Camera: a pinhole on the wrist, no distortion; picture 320 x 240 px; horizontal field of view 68.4 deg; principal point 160.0 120.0 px. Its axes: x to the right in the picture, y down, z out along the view. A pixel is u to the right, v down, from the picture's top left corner.
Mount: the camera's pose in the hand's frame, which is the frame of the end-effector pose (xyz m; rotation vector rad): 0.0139 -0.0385 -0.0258 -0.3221 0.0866 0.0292
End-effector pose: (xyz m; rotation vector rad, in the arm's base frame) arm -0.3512 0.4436 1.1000 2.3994 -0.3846 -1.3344
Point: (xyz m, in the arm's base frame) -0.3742 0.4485 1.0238
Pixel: 226 46
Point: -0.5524 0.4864 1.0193
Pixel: 50 14
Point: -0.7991 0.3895 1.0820
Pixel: 23 105
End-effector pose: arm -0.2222 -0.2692 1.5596 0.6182 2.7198 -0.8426
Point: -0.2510 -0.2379 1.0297
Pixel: 233 185
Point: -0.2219 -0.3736 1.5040
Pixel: 77 17
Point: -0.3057 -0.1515 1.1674
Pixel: 296 231
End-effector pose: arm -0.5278 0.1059 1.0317 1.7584 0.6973 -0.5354
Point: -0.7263 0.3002 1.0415
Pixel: behind the camera
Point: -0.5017 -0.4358 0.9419
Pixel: 124 89
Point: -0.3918 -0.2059 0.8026
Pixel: 246 65
